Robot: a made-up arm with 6 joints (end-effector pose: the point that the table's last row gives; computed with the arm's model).
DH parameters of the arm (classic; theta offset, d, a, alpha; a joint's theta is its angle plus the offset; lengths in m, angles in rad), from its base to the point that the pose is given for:
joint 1: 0 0.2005 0 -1.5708
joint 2: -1.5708 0 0.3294 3.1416
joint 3: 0 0 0 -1.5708
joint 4: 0 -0.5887 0 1.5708
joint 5: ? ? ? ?
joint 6: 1.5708 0 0 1.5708
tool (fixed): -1.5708 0 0 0
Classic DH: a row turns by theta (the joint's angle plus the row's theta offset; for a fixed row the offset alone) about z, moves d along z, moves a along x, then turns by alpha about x.
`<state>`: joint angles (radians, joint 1 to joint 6).
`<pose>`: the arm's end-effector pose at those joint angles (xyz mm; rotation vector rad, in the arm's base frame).
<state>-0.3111 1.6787 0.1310 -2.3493 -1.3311 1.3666</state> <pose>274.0 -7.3 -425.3 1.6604 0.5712 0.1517</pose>
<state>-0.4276 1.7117 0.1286 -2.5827 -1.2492 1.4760</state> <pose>275.9 -23.7 -433.7 1.6308 0.3594 -0.1766</pose>
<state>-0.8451 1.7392 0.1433 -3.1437 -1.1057 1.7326</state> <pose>287.8 -159.4 -443.2 1.4982 -0.2072 -1.0326</pose>
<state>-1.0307 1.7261 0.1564 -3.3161 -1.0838 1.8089</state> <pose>269.9 -240.5 -439.1 1.4273 -0.4372 -1.3167</pose>
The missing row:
joint 5: 0 0.1095 0 -1.5708
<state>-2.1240 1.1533 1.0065 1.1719 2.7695 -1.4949</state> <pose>-508.1 -741.9 347.8 -0.2891 -0.3953 0.5928</pose>
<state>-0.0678 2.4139 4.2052 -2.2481 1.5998 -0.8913</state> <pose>177.9 56.7 547.6 -1.9358 0.9400 -0.6928</pose>
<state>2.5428 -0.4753 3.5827 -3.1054 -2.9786 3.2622</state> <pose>361.4 -379.1 28.7 0.9071 -0.3934 2.3623</pose>
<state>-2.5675 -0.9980 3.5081 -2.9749 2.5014 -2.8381</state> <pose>407.3 134.8 -193.5 -2.4270 -0.7034 -1.6578</pose>
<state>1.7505 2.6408 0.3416 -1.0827 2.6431 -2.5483</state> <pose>105.2 -291.8 -463.4 1.8212 0.7842 1.3235</pose>
